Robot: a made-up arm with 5 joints.
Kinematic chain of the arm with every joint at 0, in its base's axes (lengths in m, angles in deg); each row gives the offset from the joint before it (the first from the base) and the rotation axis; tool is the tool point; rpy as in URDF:
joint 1: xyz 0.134 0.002 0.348 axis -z
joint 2: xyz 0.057 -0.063 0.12 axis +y
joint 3: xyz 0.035 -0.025 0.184 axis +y
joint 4: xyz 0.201 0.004 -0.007 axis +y
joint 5: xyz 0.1 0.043 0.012 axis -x
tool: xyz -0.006 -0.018 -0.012 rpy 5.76 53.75 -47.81
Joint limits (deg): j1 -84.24..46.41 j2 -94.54..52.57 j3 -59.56..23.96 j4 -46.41..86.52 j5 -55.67..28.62
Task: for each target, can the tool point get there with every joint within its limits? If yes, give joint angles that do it. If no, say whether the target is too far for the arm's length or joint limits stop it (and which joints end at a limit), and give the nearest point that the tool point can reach.
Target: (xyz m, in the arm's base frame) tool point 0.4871 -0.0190 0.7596
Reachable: yes | joints -5.74 -1.32 -34.27 36.21 -11.81
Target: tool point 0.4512 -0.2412 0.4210
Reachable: yes | joints 31.21 27.84 12.26 -7.60 -49.30
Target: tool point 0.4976 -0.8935 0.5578
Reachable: no: too far | nearest point 0.4473 -0.4178 0.5546 | short by 0.478 m
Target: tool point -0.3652 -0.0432 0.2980
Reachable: no: joint limits stop it (at a limit: joint 2, joint 3, joint 4, joint 5) | nearest point -0.2608 -0.0337 0.5400 | short by 0.264 m
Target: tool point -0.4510 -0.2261 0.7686
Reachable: no: too far | nearest point -0.2230 -0.1372 0.6613 | short by 0.267 m
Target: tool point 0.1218 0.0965 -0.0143
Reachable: no: joint limits stop it (at a limit: joint 1, joint 2, joint 3, joint 5) | nearest point 0.1976 0.2213 0.2692 | short by 0.319 m
